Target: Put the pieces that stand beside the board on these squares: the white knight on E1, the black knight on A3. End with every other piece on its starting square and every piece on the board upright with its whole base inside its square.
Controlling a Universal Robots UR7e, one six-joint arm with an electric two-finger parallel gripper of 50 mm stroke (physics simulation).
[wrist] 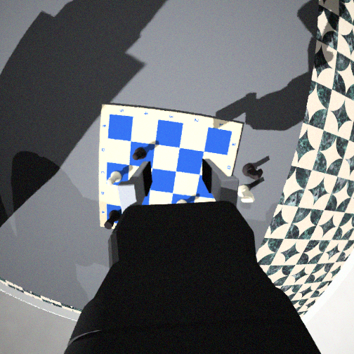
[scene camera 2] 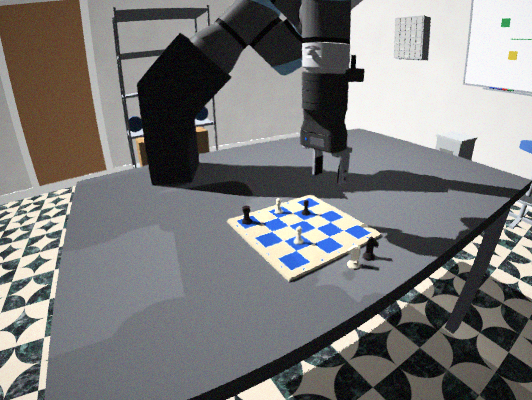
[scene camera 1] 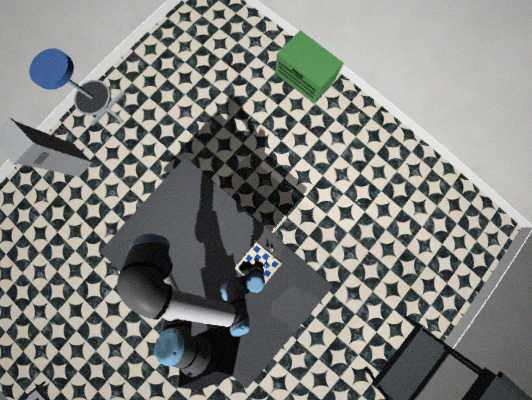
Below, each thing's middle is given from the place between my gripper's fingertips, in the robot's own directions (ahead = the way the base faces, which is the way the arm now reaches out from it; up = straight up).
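My hand is 10 cm above the chessboard (scene camera 2: 328, 233), and I find that the hand is also 1 cm past the chessboard and 5 cm to the left of it.
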